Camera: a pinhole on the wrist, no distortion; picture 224 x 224 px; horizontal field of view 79.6 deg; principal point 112.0 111.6 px. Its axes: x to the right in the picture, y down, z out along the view. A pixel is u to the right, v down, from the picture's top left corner.
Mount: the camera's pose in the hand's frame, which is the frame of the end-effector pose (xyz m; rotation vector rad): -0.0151 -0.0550 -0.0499 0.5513 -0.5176 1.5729
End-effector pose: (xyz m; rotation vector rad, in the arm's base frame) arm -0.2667 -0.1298 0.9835 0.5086 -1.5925 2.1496
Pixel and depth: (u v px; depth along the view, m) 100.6 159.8 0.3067
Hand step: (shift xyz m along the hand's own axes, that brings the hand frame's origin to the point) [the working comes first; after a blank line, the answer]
In the camera's frame: -0.0260 0.1100 0.3067

-0.1104 -0.2746 0.1727
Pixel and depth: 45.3 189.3 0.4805
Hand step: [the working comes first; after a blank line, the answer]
In the camera's frame: -0.2384 0.2777 0.4805

-0.2585 -0.5601 0.1747
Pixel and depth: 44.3 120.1 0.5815
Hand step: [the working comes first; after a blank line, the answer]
In the camera's frame: -0.2929 0.0368 0.5815

-0.0108 -0.6486 0.2200
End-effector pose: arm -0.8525 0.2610 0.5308 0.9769 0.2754 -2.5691
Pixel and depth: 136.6 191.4 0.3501
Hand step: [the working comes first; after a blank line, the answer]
In the camera's frame: 0.0641 0.2078 0.3501

-0.2113 -0.2385 0.2626
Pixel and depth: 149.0 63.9 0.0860
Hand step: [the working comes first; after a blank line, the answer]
In the camera's frame: 0.0237 -0.0305 0.0860

0.0176 -0.0882 0.0321
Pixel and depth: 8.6 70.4 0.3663
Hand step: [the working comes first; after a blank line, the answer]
In the camera's frame: -0.2818 -0.1123 0.3663

0.1282 -0.4951 0.0596
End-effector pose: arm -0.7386 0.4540 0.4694 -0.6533 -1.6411 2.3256
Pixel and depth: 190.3 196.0 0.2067
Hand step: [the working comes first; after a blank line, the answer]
In the camera's frame: 0.1204 0.1298 0.2067

-0.1427 -0.0996 0.1863
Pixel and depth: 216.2 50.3 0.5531
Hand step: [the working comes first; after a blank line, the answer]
In the camera's frame: 0.4287 -0.2522 0.5531

0.2355 -0.0494 0.6505
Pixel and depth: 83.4 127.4 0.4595
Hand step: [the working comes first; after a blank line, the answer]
In the camera's frame: -0.0978 0.0540 0.4595

-0.0441 -0.4219 0.2470
